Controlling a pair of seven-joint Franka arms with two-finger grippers.
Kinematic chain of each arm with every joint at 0, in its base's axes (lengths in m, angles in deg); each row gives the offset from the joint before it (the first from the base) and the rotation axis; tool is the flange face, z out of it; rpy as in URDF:
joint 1: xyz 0 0 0.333 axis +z
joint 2: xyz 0 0 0 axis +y
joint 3: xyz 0 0 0.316 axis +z
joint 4: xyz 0.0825 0 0 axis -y
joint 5: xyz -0.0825 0 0.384 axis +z
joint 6: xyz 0 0 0 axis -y
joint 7: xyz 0.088 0 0 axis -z
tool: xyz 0 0 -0.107 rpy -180 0 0
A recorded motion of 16 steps. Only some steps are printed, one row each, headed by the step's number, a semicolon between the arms.
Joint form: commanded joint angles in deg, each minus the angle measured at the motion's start. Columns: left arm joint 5, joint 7, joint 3, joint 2, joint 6, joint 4, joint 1; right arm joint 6, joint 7, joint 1, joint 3, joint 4, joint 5, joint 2.
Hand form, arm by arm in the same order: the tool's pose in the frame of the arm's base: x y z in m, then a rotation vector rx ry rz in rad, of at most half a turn. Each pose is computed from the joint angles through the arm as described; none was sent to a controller.
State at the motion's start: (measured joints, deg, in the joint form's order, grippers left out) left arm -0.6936 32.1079 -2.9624 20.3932 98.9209 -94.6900 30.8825; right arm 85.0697 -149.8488 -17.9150 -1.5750 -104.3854 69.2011 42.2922
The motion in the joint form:
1: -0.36 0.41 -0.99 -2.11 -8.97 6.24 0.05; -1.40 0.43 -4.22 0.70 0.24 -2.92 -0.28
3: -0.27 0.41 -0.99 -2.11 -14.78 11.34 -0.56; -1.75 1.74 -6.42 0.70 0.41 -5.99 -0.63
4: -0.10 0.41 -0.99 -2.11 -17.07 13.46 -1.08; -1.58 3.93 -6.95 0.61 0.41 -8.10 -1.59
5: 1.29 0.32 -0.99 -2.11 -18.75 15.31 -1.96; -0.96 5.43 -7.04 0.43 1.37 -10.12 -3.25
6: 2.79 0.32 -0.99 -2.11 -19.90 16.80 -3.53; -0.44 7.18 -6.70 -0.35 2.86 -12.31 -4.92
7: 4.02 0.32 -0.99 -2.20 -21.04 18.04 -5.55; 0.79 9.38 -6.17 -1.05 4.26 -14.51 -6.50
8: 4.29 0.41 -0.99 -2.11 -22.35 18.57 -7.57; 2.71 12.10 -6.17 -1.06 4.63 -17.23 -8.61
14: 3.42 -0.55 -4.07 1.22 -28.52 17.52 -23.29; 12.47 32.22 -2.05 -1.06 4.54 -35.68 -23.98
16: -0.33 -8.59 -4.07 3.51 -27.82 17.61 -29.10; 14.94 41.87 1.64 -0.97 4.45 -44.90 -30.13
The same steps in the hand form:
1: 0.5533 0.2847 0.4482 2.9386 -0.1377 -0.3462; 0.5554 -0.1201 0.1497 -1.3022 -1.3198 -1.1334
3: 0.5556 0.2793 0.4825 2.9319 -0.1560 -0.3641; 0.5467 -0.1421 0.1513 -1.3277 -1.3213 -1.0942
4: 0.5572 0.2745 0.4969 2.9324 -0.1704 -0.3715; 0.5443 -0.1500 0.1582 -1.3530 -1.3254 -1.0449
5: 0.5596 0.2686 0.5096 2.9538 -0.1920 -0.3902; 0.5504 -0.1587 0.1763 -1.3771 -1.3724 -1.0144
6: 0.5652 0.2562 0.5201 2.9785 -0.2325 -0.4075; 0.5580 -0.1699 0.1975 -1.4101 -1.4268 -0.9774
7: 0.5719 0.2384 0.5297 2.9975 -0.2839 -0.4243; 0.5660 -0.1792 0.2175 -1.4584 -1.4774 -0.9334
8: 0.5779 0.2182 0.5316 2.9904 -0.3371 -0.4507; 0.5697 -0.1870 0.2372 -1.5199 -1.5182 -0.8797
14: 0.6110 0.0243 0.4846 2.8182 -0.7786 -0.7071; 0.5813 -0.1831 0.3808 -1.9122 -1.7315 -0.5262
16: 0.6171 -0.0461 0.4614 2.8066 -0.7258 -0.7428; 0.5810 -0.1572 0.4406 -2.0737 -1.8127 -0.3695

